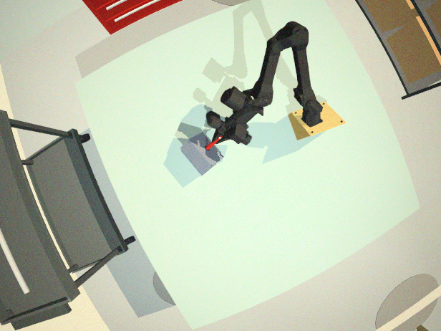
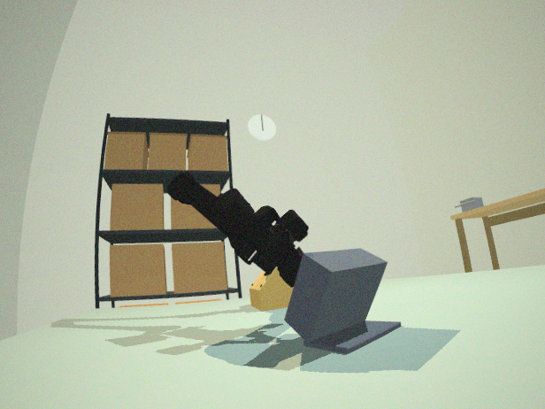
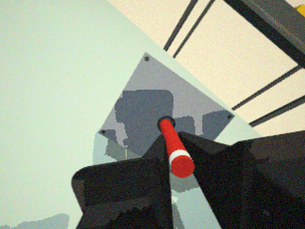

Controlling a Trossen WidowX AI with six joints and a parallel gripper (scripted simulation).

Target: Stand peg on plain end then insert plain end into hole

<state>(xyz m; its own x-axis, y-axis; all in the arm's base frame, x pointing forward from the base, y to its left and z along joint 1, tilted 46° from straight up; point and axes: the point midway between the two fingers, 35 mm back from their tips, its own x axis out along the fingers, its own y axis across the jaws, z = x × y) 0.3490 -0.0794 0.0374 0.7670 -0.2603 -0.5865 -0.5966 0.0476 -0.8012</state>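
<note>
My gripper tip is 5 cm short of the grey sloped panel, 4 cm above it and 1 cm to the right of it. From my gripper tip the other things lie so: red peg (1 cm behind, 1 cm above).
</note>
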